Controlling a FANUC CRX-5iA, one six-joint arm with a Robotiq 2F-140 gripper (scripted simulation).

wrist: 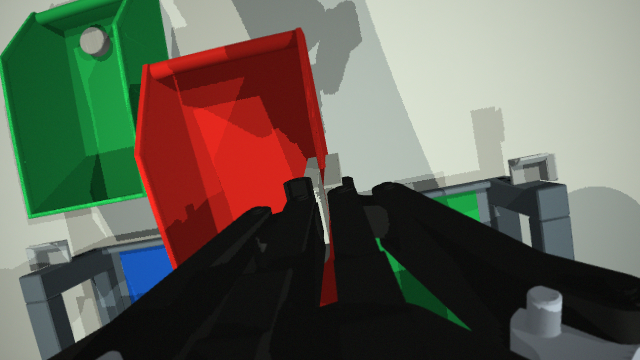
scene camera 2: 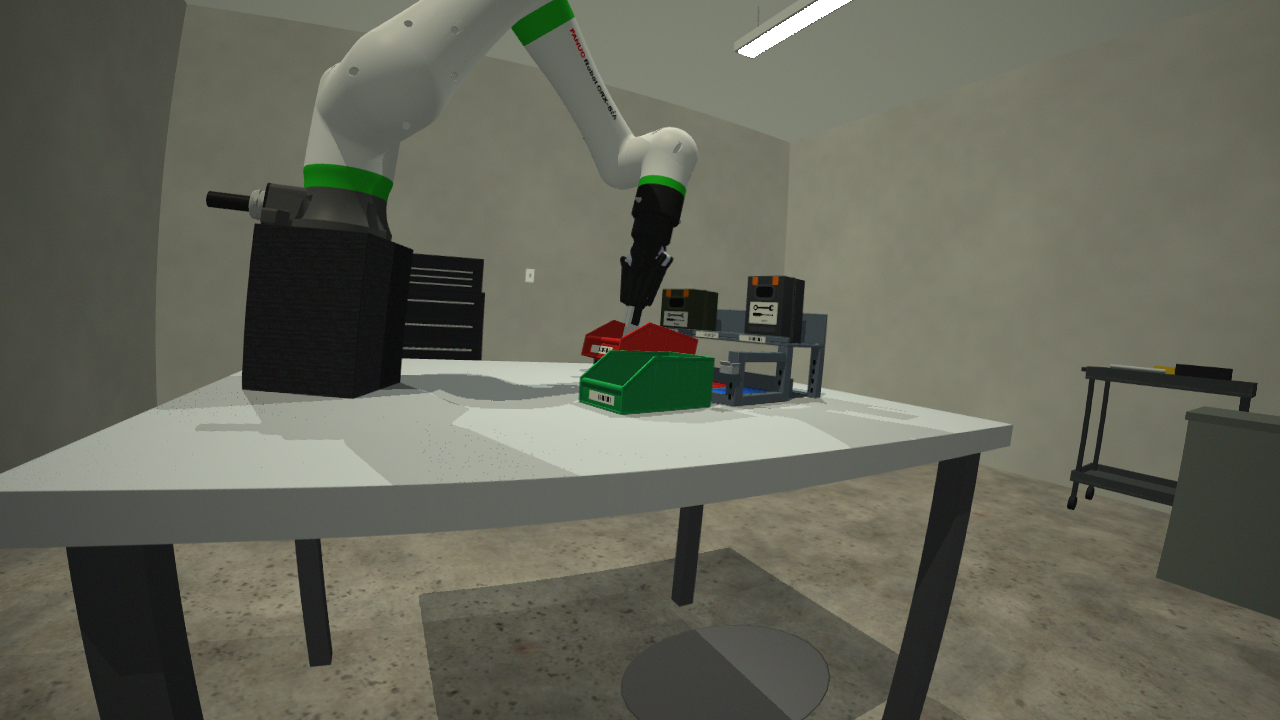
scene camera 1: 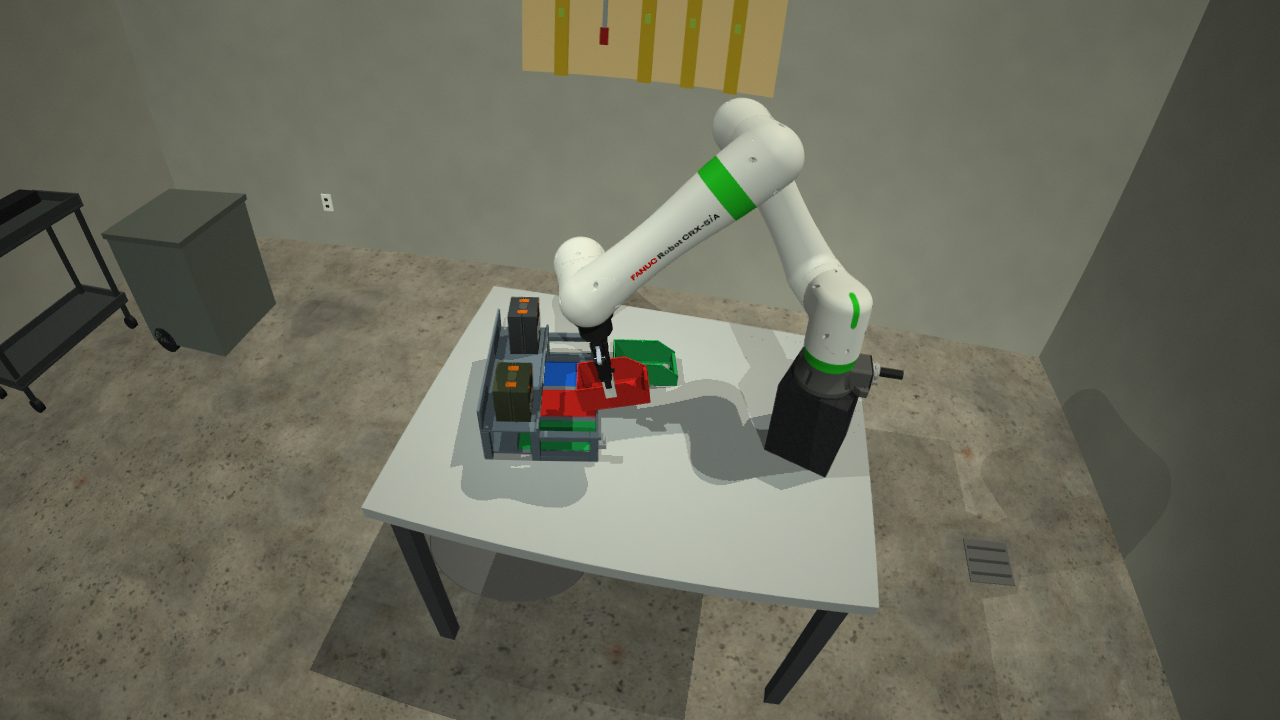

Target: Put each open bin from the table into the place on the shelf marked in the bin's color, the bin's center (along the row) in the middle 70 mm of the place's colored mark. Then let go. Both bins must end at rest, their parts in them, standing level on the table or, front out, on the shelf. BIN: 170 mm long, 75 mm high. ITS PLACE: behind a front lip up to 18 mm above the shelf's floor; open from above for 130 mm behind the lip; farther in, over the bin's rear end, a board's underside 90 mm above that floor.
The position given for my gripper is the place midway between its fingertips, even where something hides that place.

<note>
In view: my gripper (scene camera 2: 626,342), a red bin (scene camera 1: 631,379) and a green bin (scene camera 2: 625,382).
The red bin shows as well in the wrist view (wrist: 211,144) and in scene camera 2 (scene camera 2: 650,337). The green bin is seen too in the wrist view (wrist: 73,144) and in scene camera 1 (scene camera 1: 652,353). My gripper shows as well in the wrist view (wrist: 327,176) and in scene camera 1 (scene camera 1: 611,395).
</note>
